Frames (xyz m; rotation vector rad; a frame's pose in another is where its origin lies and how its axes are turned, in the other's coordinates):
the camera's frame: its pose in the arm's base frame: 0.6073 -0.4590 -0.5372 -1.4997 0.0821 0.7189
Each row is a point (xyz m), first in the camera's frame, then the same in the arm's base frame.
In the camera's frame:
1: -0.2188 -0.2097 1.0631
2: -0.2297 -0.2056 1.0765
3: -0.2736 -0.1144 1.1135
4: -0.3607 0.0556 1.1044
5: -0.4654 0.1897 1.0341
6: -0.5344 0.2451 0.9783
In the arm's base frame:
1: 0.1339 0.4548 -0.1335
2: 0.1182 0.4626 -0.1305
3: 0.0259 0.4715 -0.1852
4: -0.1212 0.4144 -0.2934
5: -0.2419 0.2975 -0.3685
6: -0.3022 0.2148 -0.3903

